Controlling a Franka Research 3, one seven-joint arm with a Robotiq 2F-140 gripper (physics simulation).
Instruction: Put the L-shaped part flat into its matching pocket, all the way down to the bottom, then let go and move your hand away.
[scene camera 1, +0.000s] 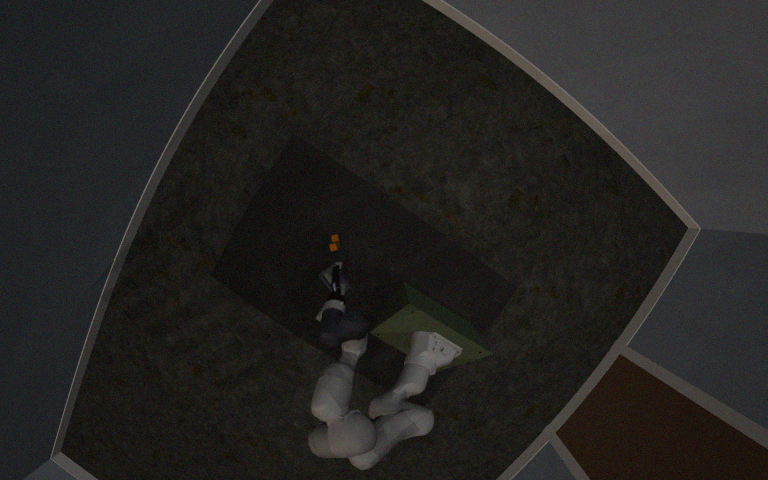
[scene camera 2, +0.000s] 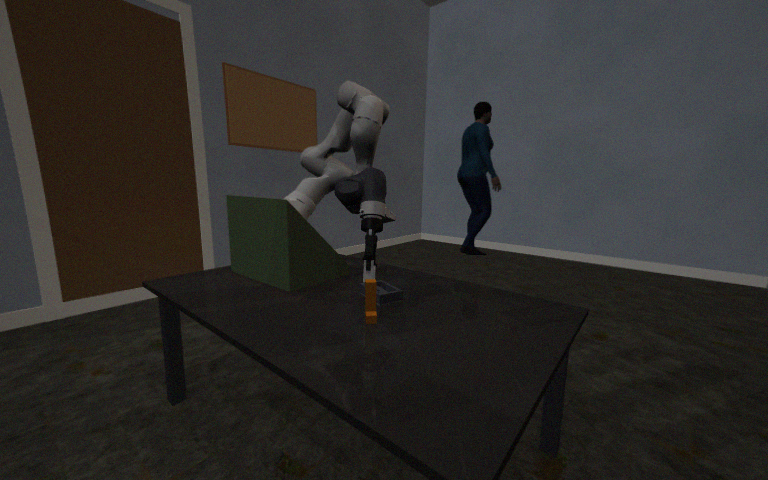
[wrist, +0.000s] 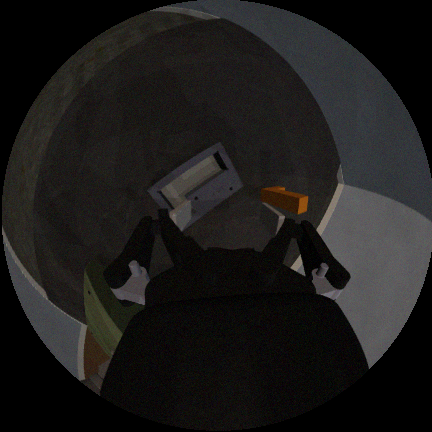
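Note:
The orange L-shaped part (scene camera 1: 334, 238) (scene camera 2: 370, 297) (wrist: 286, 199) stands on end on the table, its long leg upright and its short foot low. The grey block (scene camera 1: 326, 276) (scene camera 2: 393, 294) (wrist: 215, 192) with the L-shaped pocket lies on the table beside it. The visible stretch of pocket holds no orange part. My gripper (scene camera 1: 336, 276) (scene camera 2: 369, 273) (wrist: 225, 209) is open, low over the block's side, its fingers wide apart with nothing between them. In the wrist view, the left fingertip covers one end of the pocket, and the orange part is beyond the right fingertip.
A green wedge-shaped base (scene camera 1: 393, 325) (scene camera 2: 260, 243) (wrist: 102, 315) carries the arm on the dark table (scene camera 1: 271, 186) (scene camera 2: 453, 350). A person (scene camera 2: 476, 164) is in the room behind the table. A brown board (scene camera 2: 271, 110) hangs on the wall.

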